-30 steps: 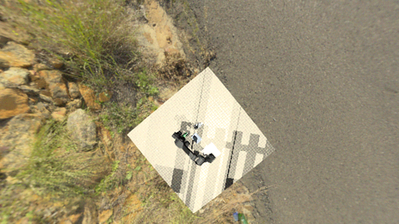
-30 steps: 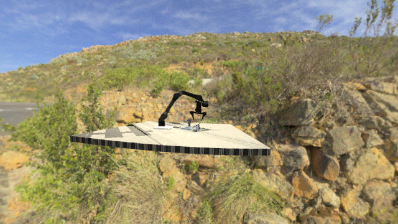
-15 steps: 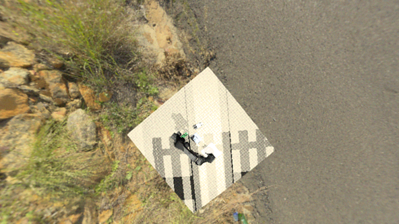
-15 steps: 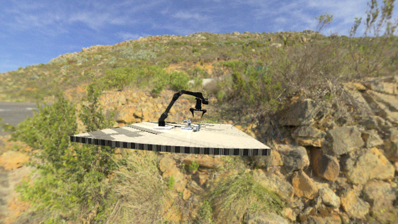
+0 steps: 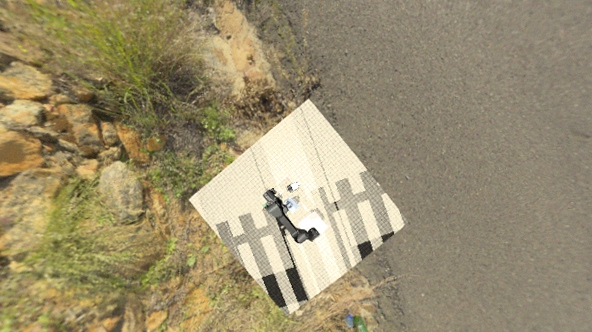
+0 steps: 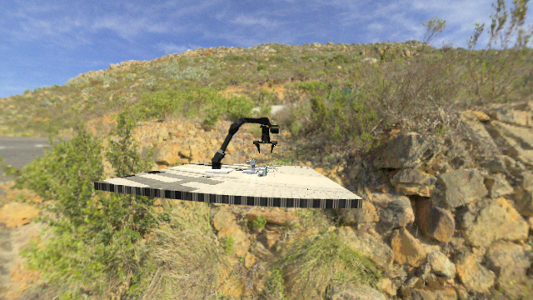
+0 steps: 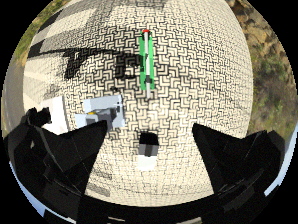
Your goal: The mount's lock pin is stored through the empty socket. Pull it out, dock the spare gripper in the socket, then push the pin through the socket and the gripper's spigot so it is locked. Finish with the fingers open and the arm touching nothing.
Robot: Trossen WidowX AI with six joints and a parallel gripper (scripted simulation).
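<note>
Now: the spare gripper 140 mm to the right of my gripper tip, 130 mm below it and 10 mm behind it. From my gripper tip the other things lie so: grey mount (110 mm behind, 100 mm below, 20 mm to the right); then green strip (130 mm below, 100 mm to the left).
</note>
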